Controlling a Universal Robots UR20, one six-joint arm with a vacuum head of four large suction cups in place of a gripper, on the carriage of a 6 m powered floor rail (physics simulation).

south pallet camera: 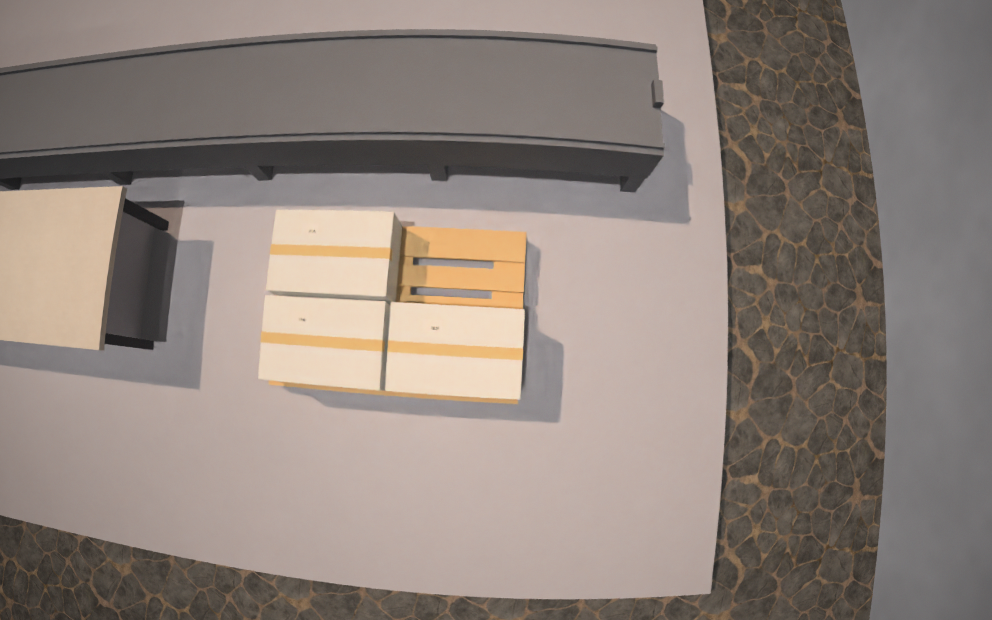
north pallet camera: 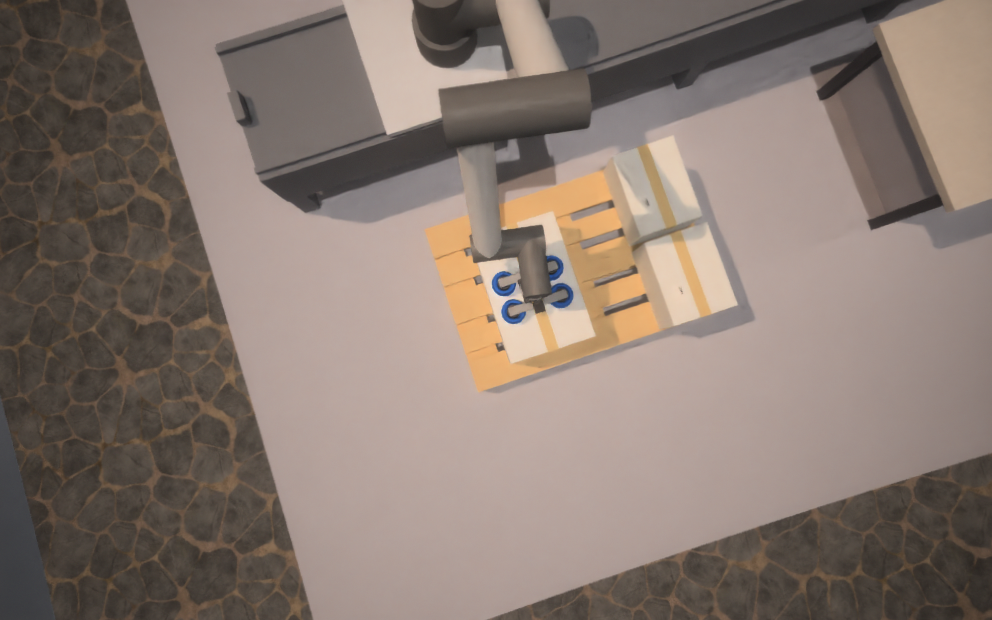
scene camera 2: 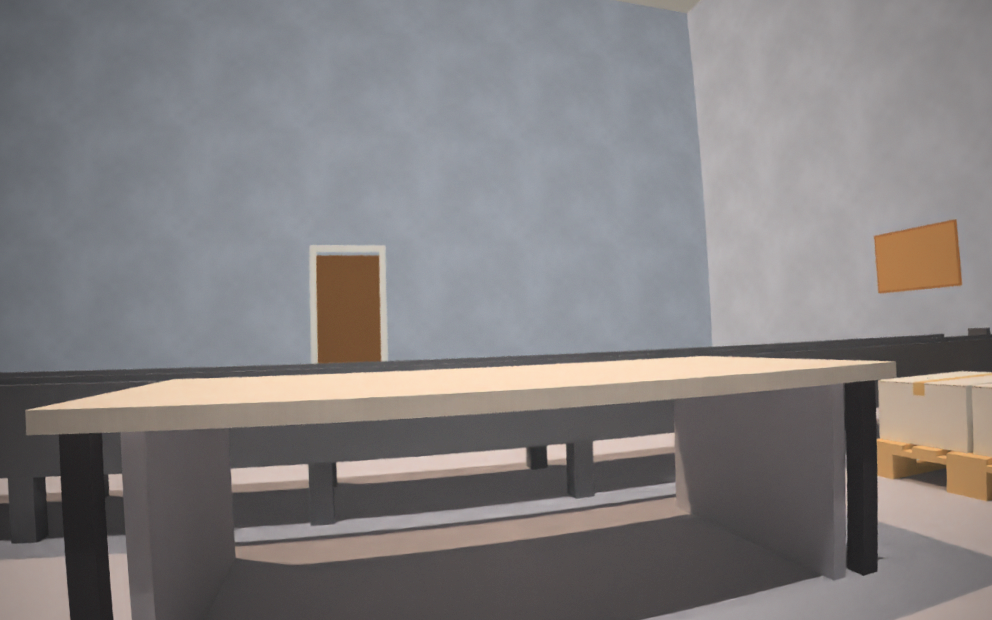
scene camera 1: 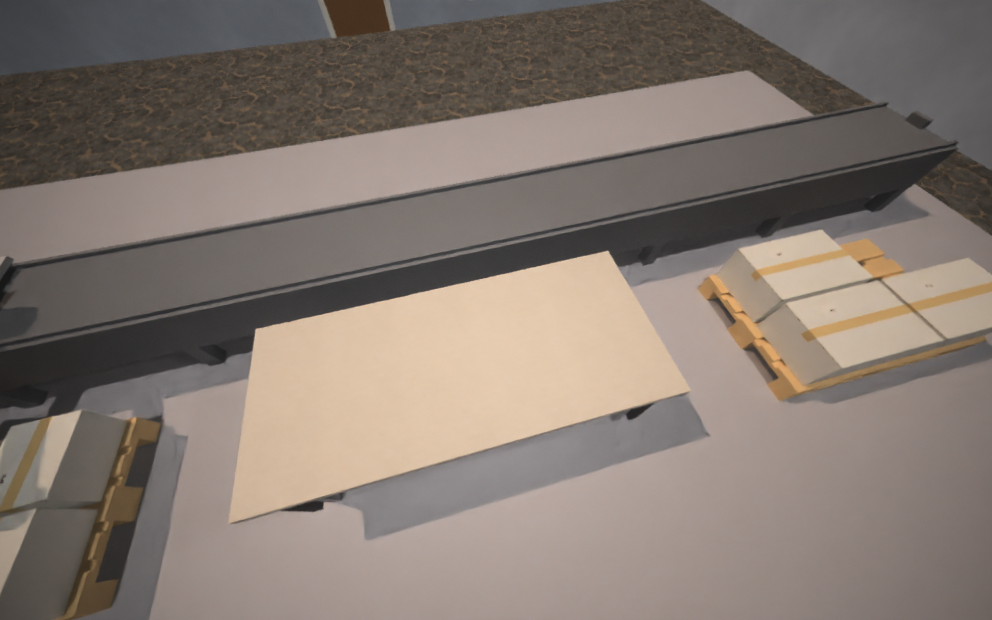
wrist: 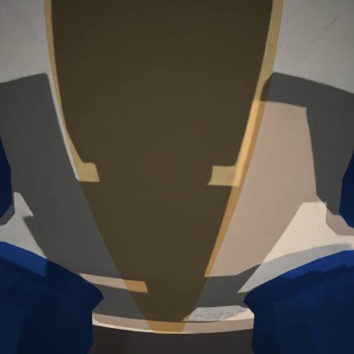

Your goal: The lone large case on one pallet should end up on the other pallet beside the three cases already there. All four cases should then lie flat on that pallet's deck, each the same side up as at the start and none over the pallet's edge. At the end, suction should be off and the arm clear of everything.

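Places are measured from the arm's base along level axes (x ahead, y left, z up), in millimetres.
Pixels of known places: arm's base, origin of the base link: [north pallet camera: 446,38].
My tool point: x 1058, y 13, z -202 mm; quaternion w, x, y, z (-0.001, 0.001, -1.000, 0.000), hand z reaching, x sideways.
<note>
Ahead of a thing's pixels: the offset from my tool point to its top centre. Level surfaces: height alone.
The lone large case @[dy +6, dx -16, dz +22 mm] [north pallet camera: 523,337] [wrist: 165,150], white with a tan tape band, lies flat on the north pallet [north pallet camera: 453,293]. My four-cup vacuum head [north pallet camera: 532,289] [wrist: 175,295] is over its top; in the wrist view the blue cups look pressed against it. Whether suction is on does not show. The south pallet [south pallet camera: 464,244] [scene camera 1: 870,252] bears three white taped cases: one at the back left [south pallet camera: 329,274] [scene camera 1: 797,263], one at the front left [south pallet camera: 321,365] [scene camera 1: 870,321] and one at the front right [south pallet camera: 453,372] [scene camera 1: 954,292]. Its back right deck is bare.
Two taped boxes @[dy +657, dx -261, dz -4 mm] [north pallet camera: 662,186] @[dy +657, dx +145, dz +14 mm] [north pallet camera: 694,270] stand at the north pallet's right end. A table @[dz +162 mm] [scene camera 1: 460,380] [scene camera 2: 468,391] [south pallet camera: 51,270] stands between the pallets. The long rail [scene camera 1: 468,204] [south pallet camera: 365,91] runs behind them, with my arm [north pallet camera: 515,108] reaching from it.
</note>
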